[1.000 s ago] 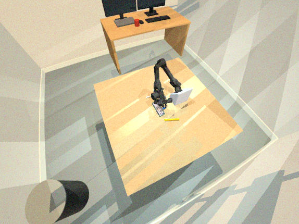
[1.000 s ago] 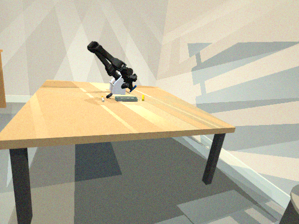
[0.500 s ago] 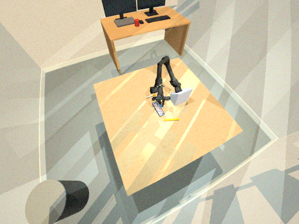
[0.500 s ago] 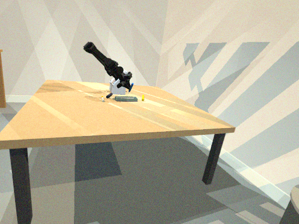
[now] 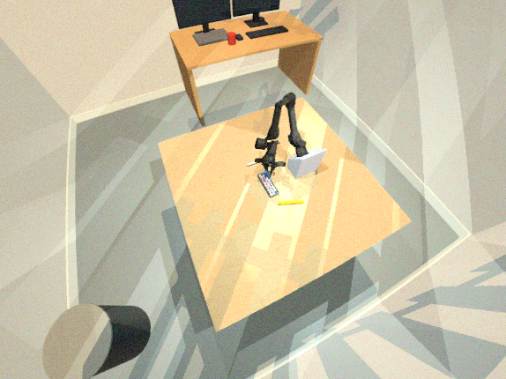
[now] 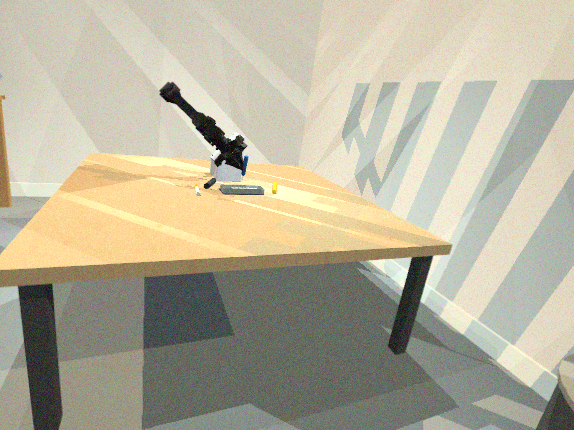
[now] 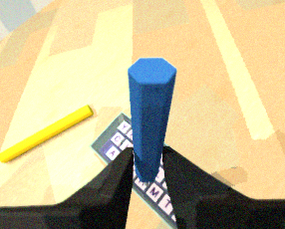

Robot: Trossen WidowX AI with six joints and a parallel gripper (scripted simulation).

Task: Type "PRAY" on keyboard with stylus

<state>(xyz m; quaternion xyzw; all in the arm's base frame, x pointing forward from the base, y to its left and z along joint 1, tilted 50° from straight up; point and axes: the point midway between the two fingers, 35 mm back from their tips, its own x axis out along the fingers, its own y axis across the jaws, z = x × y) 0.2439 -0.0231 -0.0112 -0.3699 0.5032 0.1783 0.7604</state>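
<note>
The dark marker is 12 cm to the right of my gripper tip, 11 cm behind it and 10 cm below it. The rest, counted from my gripper tip: yellow cylinder: 18 cm to the left, 10 cm below, 7 cm behind; small white pen: 19 cm to the right, 10 cm below, 2 cm behind; blue stylus: 2 cm below, 1 cm behind.
</note>
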